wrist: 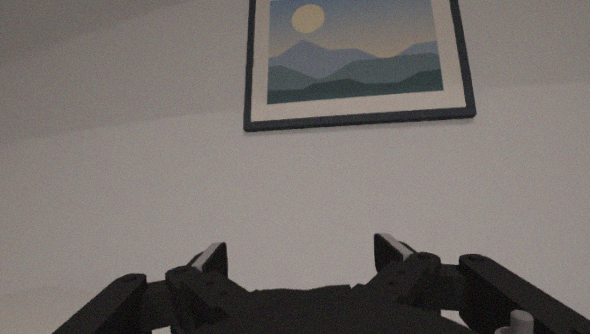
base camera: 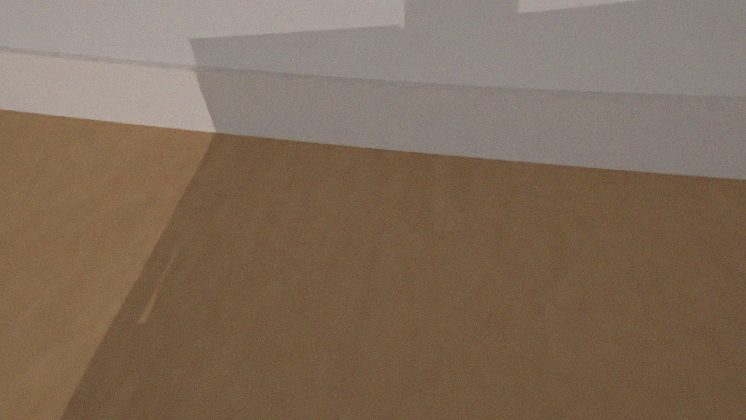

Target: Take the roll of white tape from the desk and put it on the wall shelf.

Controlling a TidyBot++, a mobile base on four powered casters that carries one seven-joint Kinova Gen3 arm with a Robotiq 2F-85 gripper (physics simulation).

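Note:
My gripper (wrist: 301,254) is open in the wrist view, with its two dark fingers wide apart at the bottom and no object between them. The pale wall shows behind the fingers. The roll of white tape and the wall shelf do not show in either view. A slightly paler area at the lower left of the wrist view is too faint to tell whether it is part of the desk.
A dark-framed mountain picture (wrist: 360,120) hangs on the pale wall (wrist: 300,190) (base camera: 104,26), above the gripper in the wrist view. In the base camera view, the brown floor (base camera: 391,286) meets a pale baseboard (base camera: 313,109). A broad shadow crosses both.

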